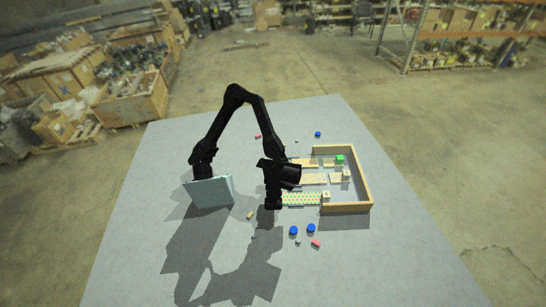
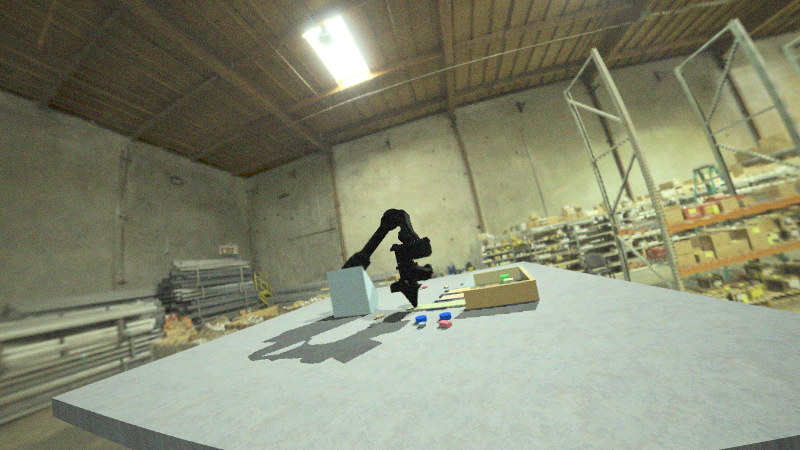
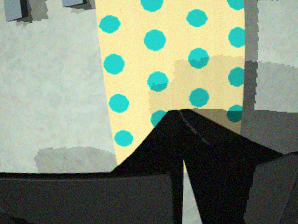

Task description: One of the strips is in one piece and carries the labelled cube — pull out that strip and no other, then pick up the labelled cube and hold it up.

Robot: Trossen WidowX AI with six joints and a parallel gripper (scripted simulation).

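The dotted strip lies 9 cm ahead of my gripper tip and 1 cm to the right of it. The rest, counted from my gripper tip: tan block: 10 cm behind, 6 cm to the right.
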